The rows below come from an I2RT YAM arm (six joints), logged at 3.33 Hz.
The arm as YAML. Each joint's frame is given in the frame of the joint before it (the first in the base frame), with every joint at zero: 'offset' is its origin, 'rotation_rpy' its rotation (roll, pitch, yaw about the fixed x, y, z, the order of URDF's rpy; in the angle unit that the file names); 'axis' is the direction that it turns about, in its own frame. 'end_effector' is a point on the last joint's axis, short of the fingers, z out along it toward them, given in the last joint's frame.
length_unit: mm
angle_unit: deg
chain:
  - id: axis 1
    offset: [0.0, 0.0, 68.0]
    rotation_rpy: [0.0, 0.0, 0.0]
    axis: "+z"
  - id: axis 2
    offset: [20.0, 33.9, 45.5]
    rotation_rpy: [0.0, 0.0, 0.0]
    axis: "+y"
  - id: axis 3
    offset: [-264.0, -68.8, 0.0]
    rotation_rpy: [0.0, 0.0, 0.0]
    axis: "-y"
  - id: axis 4
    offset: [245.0, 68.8, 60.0]
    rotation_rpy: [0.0, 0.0, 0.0]
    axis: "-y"
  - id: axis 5
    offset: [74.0, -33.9, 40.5]
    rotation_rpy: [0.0, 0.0, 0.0]
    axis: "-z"
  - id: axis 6
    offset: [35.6, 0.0, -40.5]
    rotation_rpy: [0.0, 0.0, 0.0]
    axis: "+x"
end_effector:
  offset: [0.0, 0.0, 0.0]
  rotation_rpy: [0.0, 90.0, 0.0]
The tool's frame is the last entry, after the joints.
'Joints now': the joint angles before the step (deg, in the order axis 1, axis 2, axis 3, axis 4, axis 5, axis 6). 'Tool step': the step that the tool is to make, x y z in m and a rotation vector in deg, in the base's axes. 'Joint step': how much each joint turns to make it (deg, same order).
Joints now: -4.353 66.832 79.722 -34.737 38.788 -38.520
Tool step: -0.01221 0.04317 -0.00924 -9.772 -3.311 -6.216
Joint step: 13.160 -4.276 -8.052 10.705 21.503 -5.101
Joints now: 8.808 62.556 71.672 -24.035 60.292 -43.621
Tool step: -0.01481 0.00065 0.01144 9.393 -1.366 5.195
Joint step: 0.062 -0.446 6.026 -14.150 -7.819 12.540
